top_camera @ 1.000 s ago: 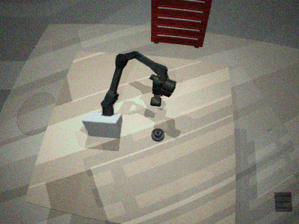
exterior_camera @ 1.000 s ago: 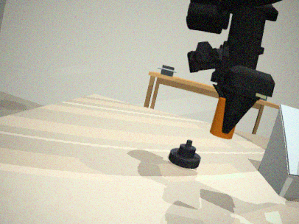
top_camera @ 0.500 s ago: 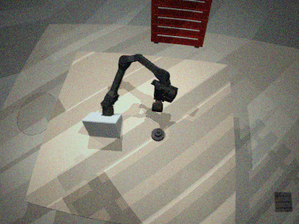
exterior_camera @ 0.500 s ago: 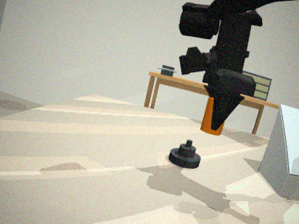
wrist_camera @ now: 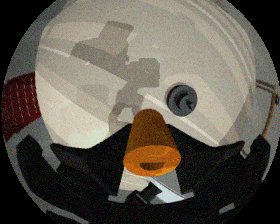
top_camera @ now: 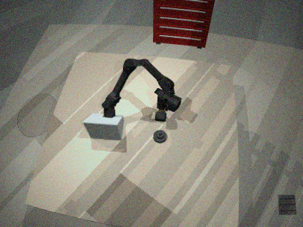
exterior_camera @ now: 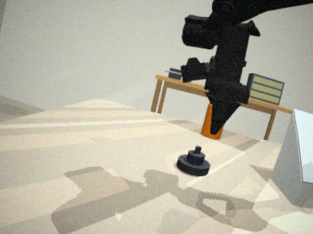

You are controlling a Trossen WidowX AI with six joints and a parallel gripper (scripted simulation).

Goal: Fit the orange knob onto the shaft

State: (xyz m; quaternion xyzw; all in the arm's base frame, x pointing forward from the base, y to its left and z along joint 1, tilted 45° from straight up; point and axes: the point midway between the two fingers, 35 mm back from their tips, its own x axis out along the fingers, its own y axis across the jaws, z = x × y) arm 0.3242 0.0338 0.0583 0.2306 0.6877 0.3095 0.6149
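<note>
The dark round pedestal lies 1 cm ahead of my gripper tip, 10 cm to the right of it and 10 cm below it. From my gripper tip the other things lie so: orange knob: 2 cm above.
</note>
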